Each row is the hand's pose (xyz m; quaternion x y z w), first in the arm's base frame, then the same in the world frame.
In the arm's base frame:
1: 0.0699 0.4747 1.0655 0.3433 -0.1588 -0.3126 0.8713
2: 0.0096 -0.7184 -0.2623 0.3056 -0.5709 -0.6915 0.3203
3: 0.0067 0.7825 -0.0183 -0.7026 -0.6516 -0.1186 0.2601
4: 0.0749 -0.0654 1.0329 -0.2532 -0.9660 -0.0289 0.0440
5: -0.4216 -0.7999 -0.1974 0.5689 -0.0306 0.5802 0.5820
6: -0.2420 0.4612 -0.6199 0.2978 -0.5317 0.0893 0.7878
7: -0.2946 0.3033 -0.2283 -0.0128 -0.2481 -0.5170 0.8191
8: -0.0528 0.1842 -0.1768 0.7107 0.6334 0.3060 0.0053
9: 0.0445 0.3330 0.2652 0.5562 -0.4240 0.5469 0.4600
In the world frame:
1: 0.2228 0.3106 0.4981 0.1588 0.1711 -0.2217 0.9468
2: -0.0827 -1.1947 -0.4134 0.1315 -0.4324 -0.6211 0.6403
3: -0.5595 0.2457 -0.3126 -0.5900 -0.6586 0.2321 0.4054
4: 0.4284 -0.1899 0.5017 -0.0667 -0.9260 0.1588 0.3359
5: -0.3224 -1.3702 -0.0840 0.6621 0.3246 0.4610 0.4938
6: -0.9463 -0.2986 -0.5974 0.3256 -0.1689 0.1844 0.9118
7: -0.6987 -0.3389 -0.2537 -0.2142 -0.0148 -0.2951 0.9310
8: -0.4475 -0.3640 -0.3612 -0.6359 -0.7482 0.0107 0.1890
9: -0.1890 -0.0676 -0.0923 0.7250 -0.0834 0.4502 0.5146

